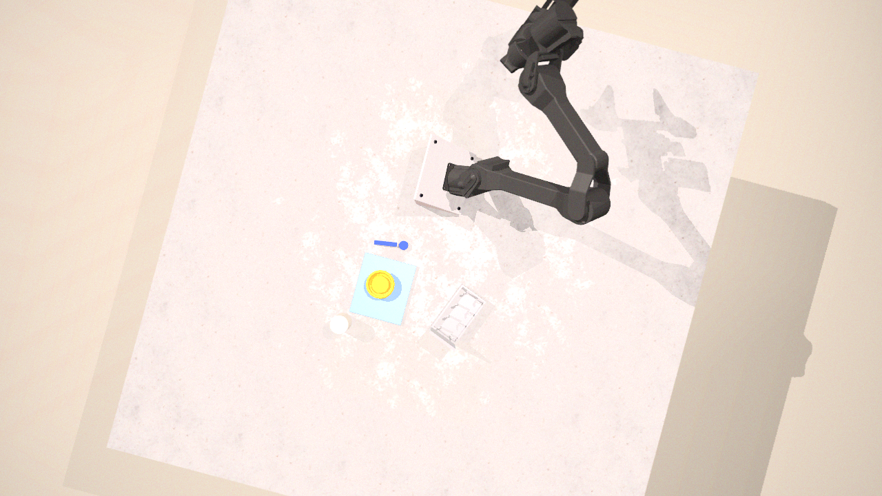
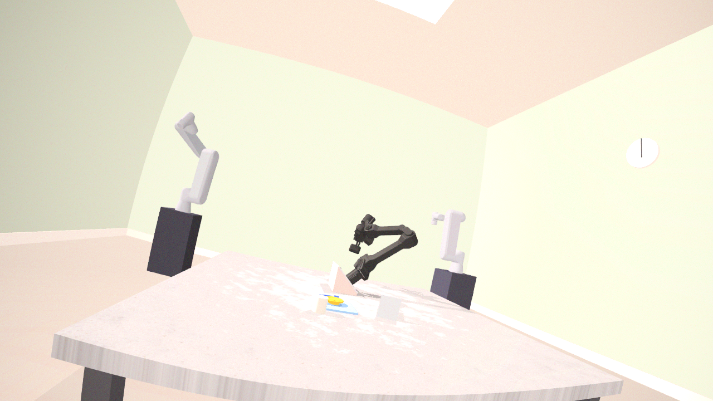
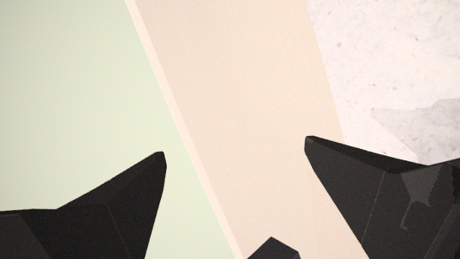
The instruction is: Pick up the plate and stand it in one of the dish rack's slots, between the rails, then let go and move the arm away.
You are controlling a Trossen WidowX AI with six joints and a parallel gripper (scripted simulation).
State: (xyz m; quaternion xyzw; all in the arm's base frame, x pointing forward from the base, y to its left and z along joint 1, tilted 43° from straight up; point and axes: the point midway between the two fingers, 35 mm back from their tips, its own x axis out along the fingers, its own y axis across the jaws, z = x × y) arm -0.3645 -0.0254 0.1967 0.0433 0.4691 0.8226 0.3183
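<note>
Right now the yellow plate is 670 mm ahead of my gripper tip, 250 mm to the right of it and 190 mm below it. From my gripper tip the other things lie so: blue spoon (570 mm ahead, 240 mm to the right, 200 mm below); dish rack (700 mm ahead, 50 mm to the right, 180 mm below); mat (680 mm ahead, 240 mm to the right, 200 mm below).
</note>
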